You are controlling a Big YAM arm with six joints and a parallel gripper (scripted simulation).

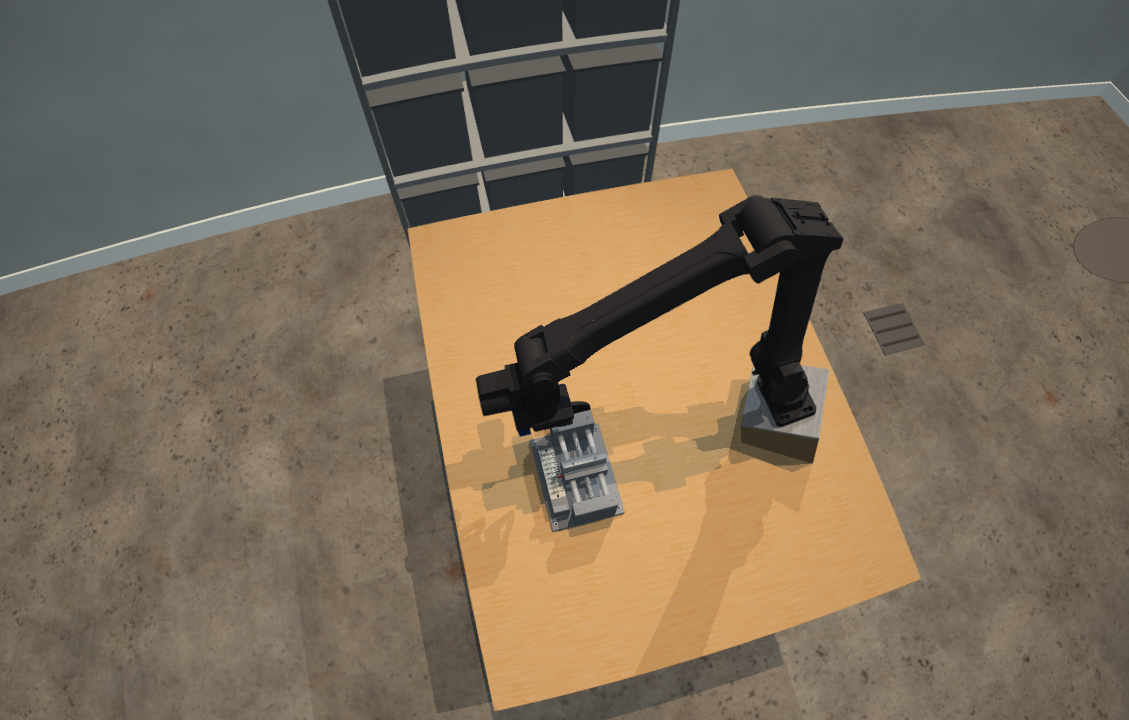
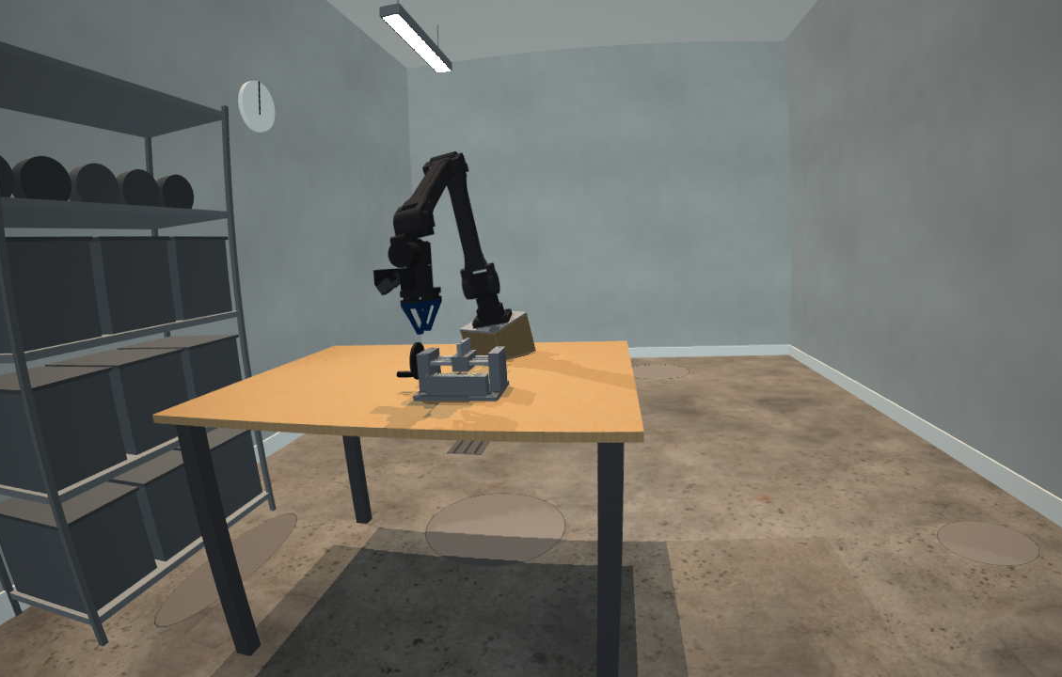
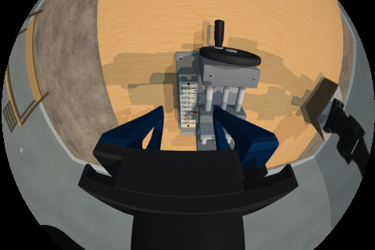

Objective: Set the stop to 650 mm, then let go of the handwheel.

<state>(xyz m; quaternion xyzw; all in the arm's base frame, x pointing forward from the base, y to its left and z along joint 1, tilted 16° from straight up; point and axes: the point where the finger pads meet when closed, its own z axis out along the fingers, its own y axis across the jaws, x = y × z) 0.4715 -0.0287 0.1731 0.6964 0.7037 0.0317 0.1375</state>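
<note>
Now: the handwheel handle 5 cm behind my hand, 8 cm to the right of it and 12 cm below it. Also, from my hand: black handwheel (5 cm behind, 6 cm to the right, 11 cm below); then grey stop fixture (5 cm behind, 7 cm to the left, 7 cm below).
</note>
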